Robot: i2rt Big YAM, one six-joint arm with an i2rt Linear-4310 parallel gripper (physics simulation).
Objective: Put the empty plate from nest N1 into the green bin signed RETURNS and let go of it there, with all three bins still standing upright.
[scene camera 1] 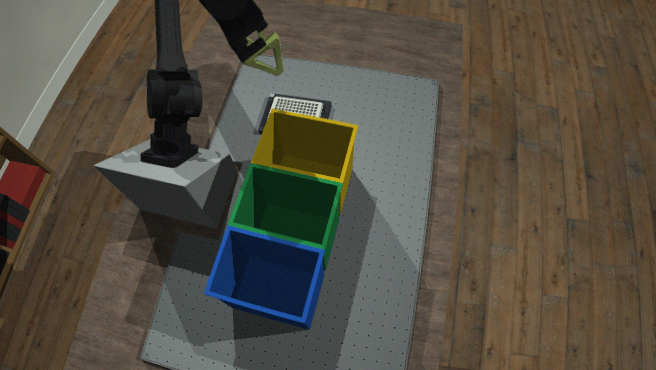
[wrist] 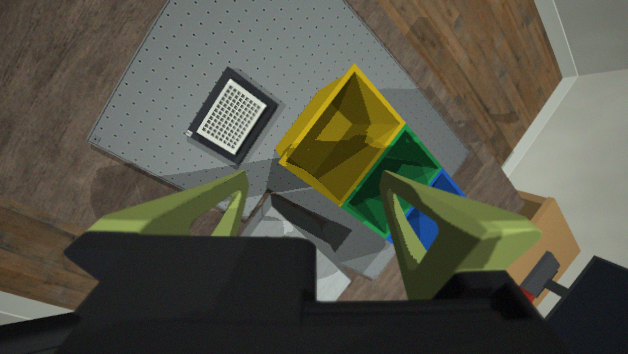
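Where they show: gripper, fingertip midpoint: point(scene camera 1: 271, 60) point(wrist: 314, 177); arm's base at its link origin: point(scene camera 1: 170, 156).
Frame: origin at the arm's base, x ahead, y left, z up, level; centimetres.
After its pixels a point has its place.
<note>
The white plate point(scene camera 1: 298, 106) {x 21.9, y 24.8, z -10.8 cm} point(wrist: 232, 116) {x 21.9, y 22.4, z -10.1 cm}, with its grid of wells, lies flat in a dark nest point(scene camera 1: 326, 108) {x 28.9, y 26.0, z -11.5 cm} point(wrist: 270, 107) {x 28.1, y 17.3, z -11.5 cm}. In the scene view the yellow bin hides the near part of both. The label at the nest's corner is too small to read. The green bin point(scene camera 1: 295, 195) {x 28.3, y -2.1, z -3.8 cm} point(wrist: 367, 215) {x 20.7, y -13.2, z -2.1 cm} stands upright between the other two; no sign can be read on it. My gripper point(scene camera 1: 276, 67) {x 22.8, y 12.0, z 20.2 cm} point(wrist: 314, 177) {x 22.8, y 12.0, z 20.2 cm} is open, with nothing between its fingers. It hangs high above the pegboard's far end, away from the plate and the bins.
The yellow bin point(scene camera 1: 312, 137) {x 29.1, y 10.9, z -1.6 cm} point(wrist: 310, 112) {x 30.8, y 11.0, z -2.3 cm} stands upright between nest and green bin. The blue bin point(scene camera 1: 280, 265) {x 27.2, y -15.2, z -12.4 cm} point(wrist: 424, 230) {x 25.6, y -26.5, z 1.9 cm} stands upright on the green bin's other side. All stand on the grey pegboard point(scene camera 1: 400, 135) {x 48.3, y 22.3, z -12.7 cm} point(wrist: 185, 45) {x 28.1, y 36.5, z -12.6 cm}. The arm's grey pedestal point(scene camera 1: 155, 185) {x 2.7, y -9.4, z 5.8 cm} stands beside the bins.
</note>
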